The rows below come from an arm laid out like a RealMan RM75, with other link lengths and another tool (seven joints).
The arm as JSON. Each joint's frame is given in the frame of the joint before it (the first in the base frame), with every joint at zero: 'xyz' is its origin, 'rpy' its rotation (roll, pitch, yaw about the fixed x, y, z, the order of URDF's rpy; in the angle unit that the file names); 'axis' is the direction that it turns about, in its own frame. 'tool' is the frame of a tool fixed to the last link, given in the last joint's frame.
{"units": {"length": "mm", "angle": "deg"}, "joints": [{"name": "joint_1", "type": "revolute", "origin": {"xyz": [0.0, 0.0, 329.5], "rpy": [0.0, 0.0, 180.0]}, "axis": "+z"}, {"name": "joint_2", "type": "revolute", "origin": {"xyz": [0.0, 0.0, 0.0], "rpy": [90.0, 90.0, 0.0]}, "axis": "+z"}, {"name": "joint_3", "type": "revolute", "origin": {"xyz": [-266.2, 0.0, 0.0], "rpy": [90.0, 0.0, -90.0]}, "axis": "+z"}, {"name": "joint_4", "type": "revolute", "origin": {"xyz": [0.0, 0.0, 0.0], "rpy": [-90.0, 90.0, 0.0]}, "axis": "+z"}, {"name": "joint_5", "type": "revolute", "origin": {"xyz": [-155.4, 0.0, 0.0], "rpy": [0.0, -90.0, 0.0]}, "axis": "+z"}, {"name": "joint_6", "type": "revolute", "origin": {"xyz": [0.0, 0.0, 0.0], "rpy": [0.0, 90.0, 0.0]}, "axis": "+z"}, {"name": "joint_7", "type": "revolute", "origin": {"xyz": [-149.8, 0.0, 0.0], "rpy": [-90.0, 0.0, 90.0]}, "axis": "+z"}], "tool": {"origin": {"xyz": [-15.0, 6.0, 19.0], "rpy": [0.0, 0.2, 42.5]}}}
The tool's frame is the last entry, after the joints.
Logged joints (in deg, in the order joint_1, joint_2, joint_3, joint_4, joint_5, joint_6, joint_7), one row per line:
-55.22 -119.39 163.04 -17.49 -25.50 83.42 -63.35
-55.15 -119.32 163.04 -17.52 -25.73 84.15 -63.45
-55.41 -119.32 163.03 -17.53 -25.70 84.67 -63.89
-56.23 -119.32 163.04 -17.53 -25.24 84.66 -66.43
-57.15 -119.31 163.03 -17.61 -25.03 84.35 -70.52
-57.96 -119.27 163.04 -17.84 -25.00 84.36 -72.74
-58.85 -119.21 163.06 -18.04 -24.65 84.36 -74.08
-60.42 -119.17 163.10 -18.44 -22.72 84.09 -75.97
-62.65 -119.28 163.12 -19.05 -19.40 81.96 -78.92
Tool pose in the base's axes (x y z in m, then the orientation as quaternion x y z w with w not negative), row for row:
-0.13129 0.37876 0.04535 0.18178 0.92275 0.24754 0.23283
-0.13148 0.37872 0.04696 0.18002 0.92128 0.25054 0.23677
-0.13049 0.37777 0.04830 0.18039 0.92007 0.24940 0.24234
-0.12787 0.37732 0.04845 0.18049 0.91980 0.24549 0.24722
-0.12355 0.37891 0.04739 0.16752 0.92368 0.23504 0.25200
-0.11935 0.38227 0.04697 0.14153 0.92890 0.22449 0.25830
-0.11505 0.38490 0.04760 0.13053 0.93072 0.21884 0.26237
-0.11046 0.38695 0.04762 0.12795 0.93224 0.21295 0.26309
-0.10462 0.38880 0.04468 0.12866 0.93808 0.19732 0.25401
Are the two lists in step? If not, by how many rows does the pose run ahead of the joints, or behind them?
The pose runs 1 row behind the joints: the pose in row i belongs to the joints in row i - 1.
